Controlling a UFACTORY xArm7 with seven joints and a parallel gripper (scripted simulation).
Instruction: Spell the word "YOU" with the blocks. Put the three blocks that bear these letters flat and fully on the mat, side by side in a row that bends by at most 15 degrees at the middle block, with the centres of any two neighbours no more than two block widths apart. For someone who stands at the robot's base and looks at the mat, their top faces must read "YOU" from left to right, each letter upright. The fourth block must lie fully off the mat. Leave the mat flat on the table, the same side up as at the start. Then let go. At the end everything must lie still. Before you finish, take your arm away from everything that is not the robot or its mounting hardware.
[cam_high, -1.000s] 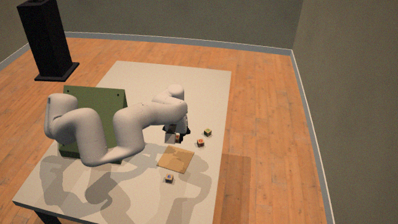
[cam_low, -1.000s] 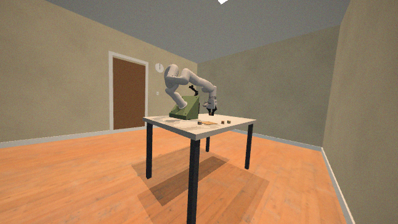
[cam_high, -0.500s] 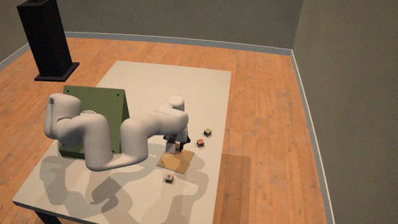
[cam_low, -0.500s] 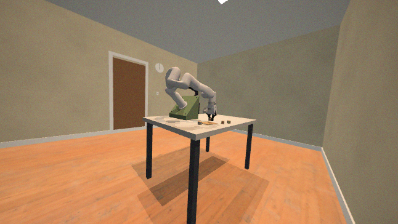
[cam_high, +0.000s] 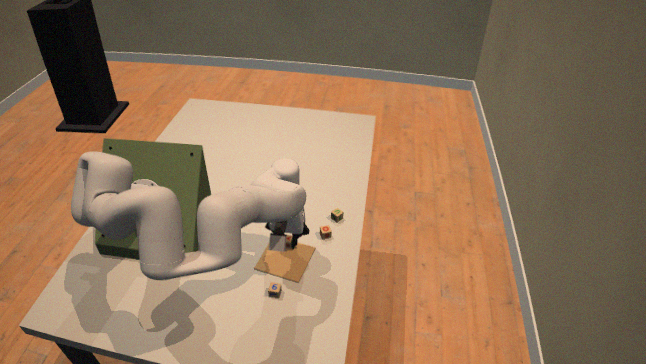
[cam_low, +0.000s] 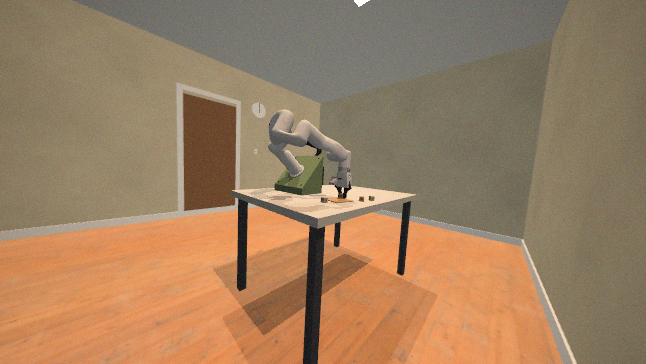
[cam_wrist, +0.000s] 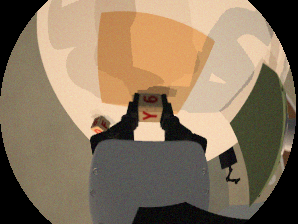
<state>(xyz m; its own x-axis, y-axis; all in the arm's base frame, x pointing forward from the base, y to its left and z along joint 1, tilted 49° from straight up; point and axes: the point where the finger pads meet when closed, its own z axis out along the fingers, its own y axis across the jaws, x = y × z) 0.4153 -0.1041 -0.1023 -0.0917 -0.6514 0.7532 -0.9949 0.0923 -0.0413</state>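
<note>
Now: the tan mat 5 cm to the right of my hand and 3 cm below it. From my hand the other things lie so: red block: 11 cm ahead, 6 cm to the left, 1 cm below.
</note>
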